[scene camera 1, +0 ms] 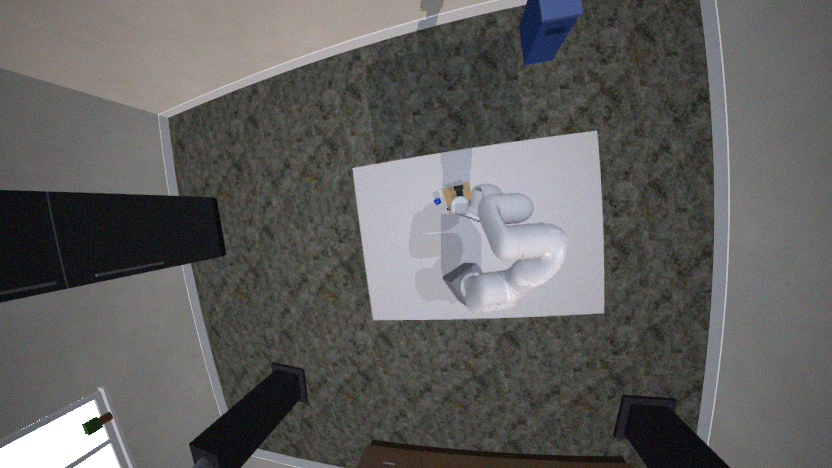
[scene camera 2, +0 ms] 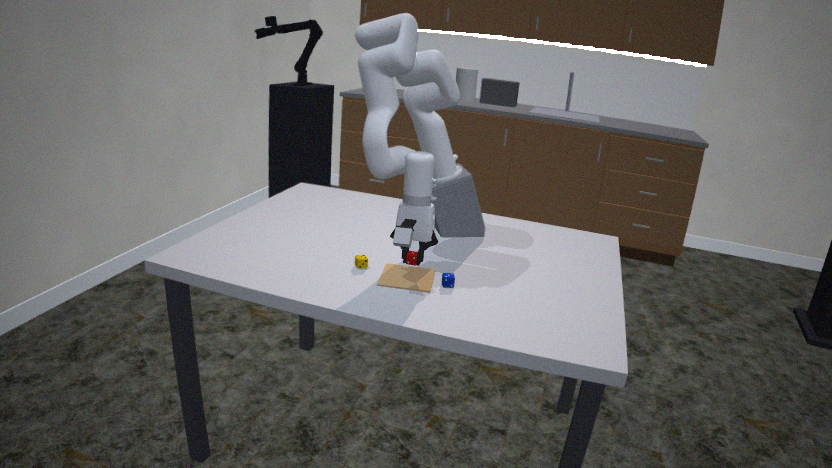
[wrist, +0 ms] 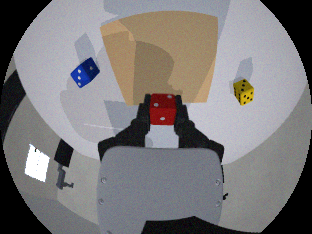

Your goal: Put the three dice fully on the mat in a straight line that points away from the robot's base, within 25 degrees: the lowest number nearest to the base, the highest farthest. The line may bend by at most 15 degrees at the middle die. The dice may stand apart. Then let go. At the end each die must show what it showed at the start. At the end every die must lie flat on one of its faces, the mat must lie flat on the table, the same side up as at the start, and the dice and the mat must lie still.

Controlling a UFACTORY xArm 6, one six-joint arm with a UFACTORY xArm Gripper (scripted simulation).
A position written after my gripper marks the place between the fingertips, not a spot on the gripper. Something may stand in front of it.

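Observation:
There is a red die [wrist: 162,109] here, and I can see a tan mat [scene camera 2: 395,276] as well. The wrist view shows me the mat [wrist: 150,54] too. My own gripper [scene camera 2: 412,262] is visible, and I find the gripper [wrist: 162,102] again in that wrist view.

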